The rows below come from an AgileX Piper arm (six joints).
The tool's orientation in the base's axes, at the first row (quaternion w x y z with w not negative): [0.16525, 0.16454, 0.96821, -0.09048]
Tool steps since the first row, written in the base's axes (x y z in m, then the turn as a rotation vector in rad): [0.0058, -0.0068, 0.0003, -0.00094, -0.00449, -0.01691]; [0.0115, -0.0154, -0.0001, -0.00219, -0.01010, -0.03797]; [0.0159, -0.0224, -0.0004, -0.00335, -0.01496, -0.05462]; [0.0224, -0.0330, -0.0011, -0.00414, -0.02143, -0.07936]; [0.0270, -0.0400, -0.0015, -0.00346, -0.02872, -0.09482]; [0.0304, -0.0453, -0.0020, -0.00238, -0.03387, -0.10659]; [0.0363, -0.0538, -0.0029, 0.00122, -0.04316, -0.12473]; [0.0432, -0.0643, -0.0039, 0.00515, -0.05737, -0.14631]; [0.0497, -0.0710, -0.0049, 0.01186, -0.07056, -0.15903]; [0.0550, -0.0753, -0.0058, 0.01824, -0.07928, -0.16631]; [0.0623, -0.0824, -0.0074, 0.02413, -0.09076, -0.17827]
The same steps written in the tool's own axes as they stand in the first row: [-0.0072, -0.0043, 0.0030, 0.00546, -0.00246, 0.01647]; [-0.0147, -0.0103, 0.0070, 0.01232, -0.00556, 0.03696]; [-0.0205, -0.0152, 0.0101, 0.01777, -0.00847, 0.05321]; [-0.0291, -0.0227, 0.0151, 0.02526, -0.01177, 0.07744]; [-0.0351, -0.0276, 0.0184, 0.02796, -0.01644, 0.09368]; [-0.0395, -0.0313, 0.0211, 0.02962, -0.01943, 0.10611]; [-0.0469, -0.0370, 0.0256, 0.03008, -0.02462, 0.12614]; [-0.0557, -0.0442, 0.0309, 0.03002, -0.03385, 0.15059]; [-0.0631, -0.0481, 0.0353, 0.02468, -0.04224, 0.16738]; [-0.0687, -0.0501, 0.0386, 0.01902, -0.04724, 0.17800]; [-0.0767, -0.0540, 0.0439, 0.01464, -0.05441, 0.19346]
